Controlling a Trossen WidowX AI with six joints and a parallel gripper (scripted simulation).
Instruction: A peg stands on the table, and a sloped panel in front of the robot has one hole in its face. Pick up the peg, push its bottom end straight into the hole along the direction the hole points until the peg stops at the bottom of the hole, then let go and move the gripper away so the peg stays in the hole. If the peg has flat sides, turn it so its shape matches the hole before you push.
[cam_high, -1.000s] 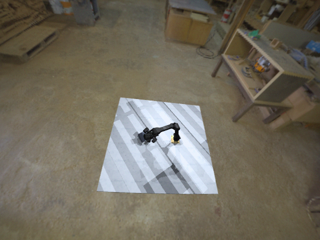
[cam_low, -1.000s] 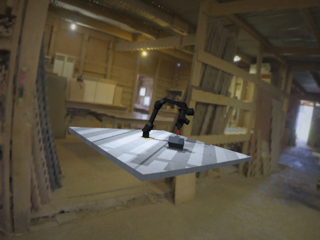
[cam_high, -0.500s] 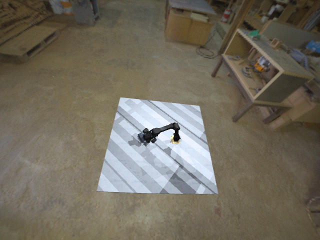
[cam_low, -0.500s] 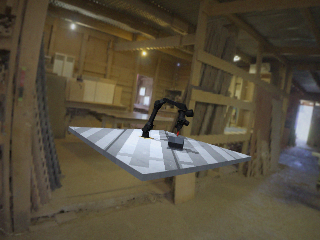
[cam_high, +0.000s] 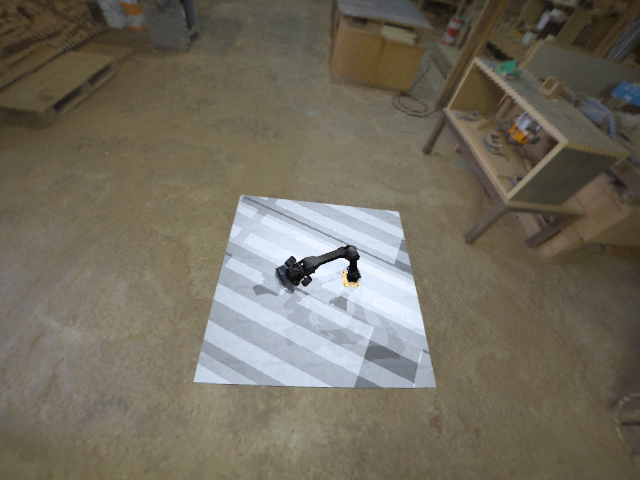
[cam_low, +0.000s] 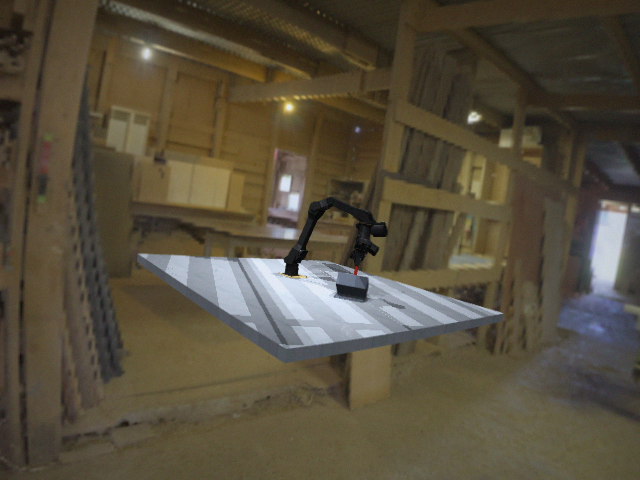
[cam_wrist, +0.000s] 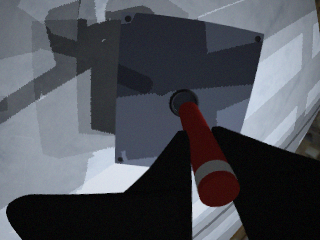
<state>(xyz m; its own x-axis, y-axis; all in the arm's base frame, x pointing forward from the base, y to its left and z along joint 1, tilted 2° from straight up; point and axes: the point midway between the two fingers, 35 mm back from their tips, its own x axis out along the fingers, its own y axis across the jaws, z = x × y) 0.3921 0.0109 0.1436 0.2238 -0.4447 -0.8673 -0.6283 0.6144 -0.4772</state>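
Now: gripper tip 8 cm above the sloped panel, 4 cm to the left of it and 2 cm short of it. The rest, counted from my gripper tip: red peg (1 cm to the left, 1 cm above).
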